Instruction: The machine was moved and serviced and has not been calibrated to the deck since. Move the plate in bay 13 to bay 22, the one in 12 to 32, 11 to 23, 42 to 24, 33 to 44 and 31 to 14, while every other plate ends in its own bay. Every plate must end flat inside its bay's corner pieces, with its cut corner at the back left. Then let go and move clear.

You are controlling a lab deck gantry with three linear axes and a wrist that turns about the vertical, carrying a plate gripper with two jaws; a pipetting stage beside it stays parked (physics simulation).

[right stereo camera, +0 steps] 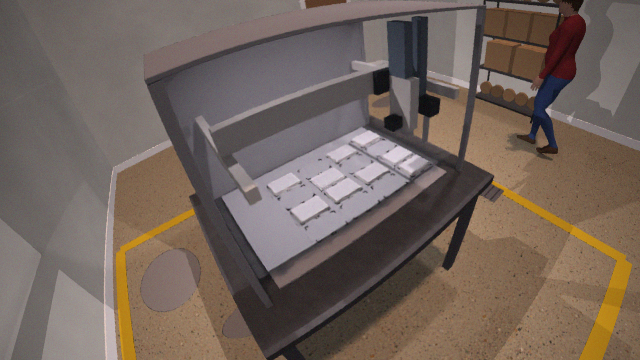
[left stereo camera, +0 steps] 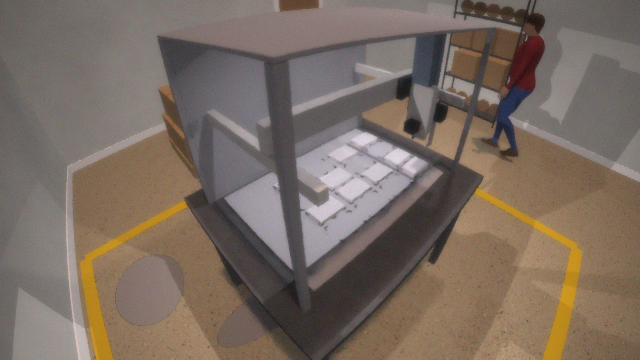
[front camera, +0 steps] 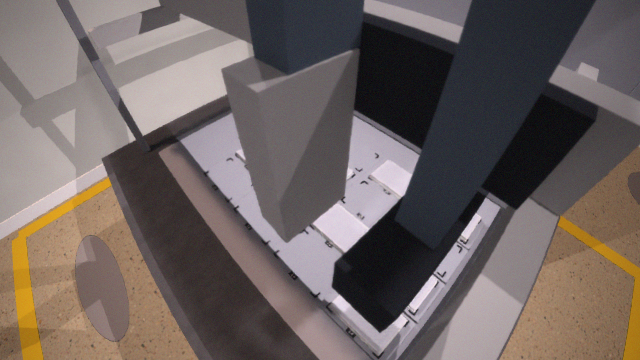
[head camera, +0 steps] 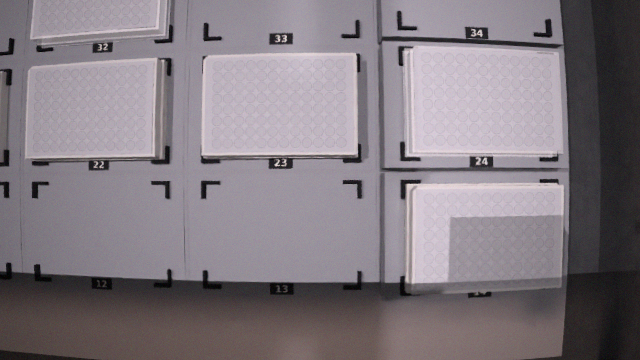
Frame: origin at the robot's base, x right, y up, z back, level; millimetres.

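Seen in the pictures: gripper, between the fingertips: (right stereo camera: pixel 416 138) (left stereo camera: pixel 420 141); robot's base, origin of its link: (right stereo camera: pixel 318 242) (left stereo camera: pixel 341 241) (front camera: pixel 205 173).
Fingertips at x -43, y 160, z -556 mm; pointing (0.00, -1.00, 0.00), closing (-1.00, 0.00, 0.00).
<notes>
Pixels of each thing's top centre, then the offset from my fingertips to it. "spot": a spot on its surface instead.
- white plate, centre of its top: (head camera: pixel 491 239) (front camera: pixel 368 313) (right stereo camera: pixel 414 163) (left stereo camera: pixel 415 164) dy -131, dx +0, dz -1 mm
- bay 22, a spot on its surface: (head camera: pixel 92 107) spot: dy -145, dx -107, dz +322 mm
- bay 23, a spot on its surface: (head camera: pixel 280 105) spot: dy -145, dx -105, dz +161 mm
- bay 24, a spot on its surface: (head camera: pixel 485 102) spot: dy -131, dx -105, dz +3 mm
- bay 32, a spot on its surface: (head camera: pixel 100 17) spot: dy -146, dx -186, dz +319 mm
- frame post, a spot on its surface: (right stereo camera: pixel 471 95) (left stereo camera: pixel 473 104) spot: dy +200, dx +151, dz -147 mm
My gripper (left stereo camera: pixel 430 142) (right stereo camera: pixel 425 138) is raised at the deck's right end. One jaw shows, near the front end of its block, with no plate on it; the jaws look apart, the other is hidden. In the front view its black body (front camera: pixel 375 280) partly covers a white plate (front camera: pixel 350 312). That plate (head camera: pixel 480 240) (left stereo camera: pixel 414 166) (right stereo camera: pixel 414 164) lies in bay 14, in shadow. Plates also lie in bay 22 (head camera: pixel 92 107), bay 23 (head camera: pixel 280 105), bay 24 (head camera: pixel 485 102) and bay 32 (head camera: pixel 100 17). Bays 12 (head camera: pixel 102 227), 13 (head camera: pixel 282 227) and 33 (head camera: pixel 280 17) are bare.
The grey pipetting stage (front camera: pixel 305 150) (left stereo camera: pixel 421 110) (right stereo camera: pixel 403 102) stands beside the gripper. Further plates at the back left (right stereo camera: pixel 283 183), back middle (right stereo camera: pixel 341 153) and back right (right stereo camera: pixel 366 138) lie under the gantry beam (right stereo camera: pixel 300 117). A frame post (left stereo camera: pixel 472 100) (right stereo camera: pixel 471 95) stands at the front right.
</notes>
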